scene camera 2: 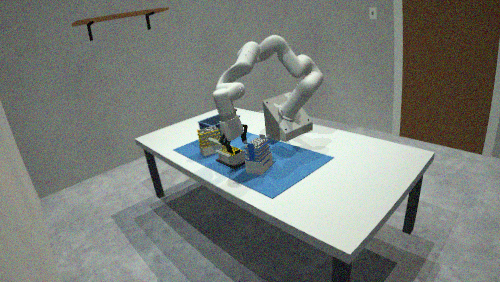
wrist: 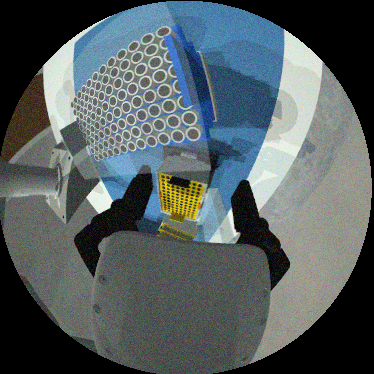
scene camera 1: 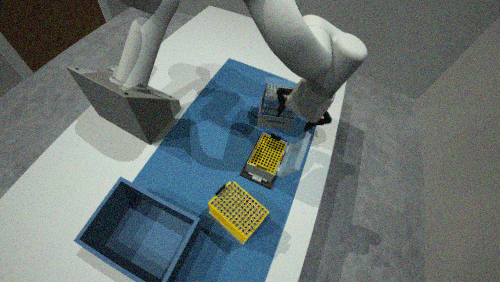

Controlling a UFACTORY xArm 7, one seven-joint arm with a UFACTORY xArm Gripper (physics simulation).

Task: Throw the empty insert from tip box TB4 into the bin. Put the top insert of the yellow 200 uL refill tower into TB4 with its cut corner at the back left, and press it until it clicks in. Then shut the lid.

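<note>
The open tip box (scene camera 1: 259, 173) (scene camera 2: 232, 159) (wrist: 185, 168) stands on a dark base; its label is not readable. A yellow insert (scene camera 1: 268, 152) (wrist: 181, 201) with dark holes sits in it. Its clear lid (scene camera 1: 296, 156) (wrist: 216, 212) is swung open at the side. The yellow refill tower (scene camera 1: 239, 211) (scene camera 2: 209, 141) (wrist: 176, 232) stands beyond the box, nearer the bin, turned at an angle. The blue bin (scene camera 1: 196, 220) (scene camera 2: 202, 123) shows in both scene views. My gripper (scene camera 1: 295, 120) (scene camera 2: 238, 146) (wrist: 194, 182) is open and empty, raised between the blue tower and the tip box, apart from the insert.
A blue and grey refill tower (scene camera 1: 276, 112) (scene camera 2: 259, 157) (wrist: 140, 97) with tips stands close to the gripper, on the other side of the tip box from the yellow tower. The blue mat (scene camera 1: 170, 170) (scene camera 2: 300, 165) lies on the white table (scene camera 1: 30, 200) (scene camera 2: 370, 175). The arm's wedge base (scene camera 1: 120, 107) (scene camera 2: 287, 125) stands beside it.
</note>
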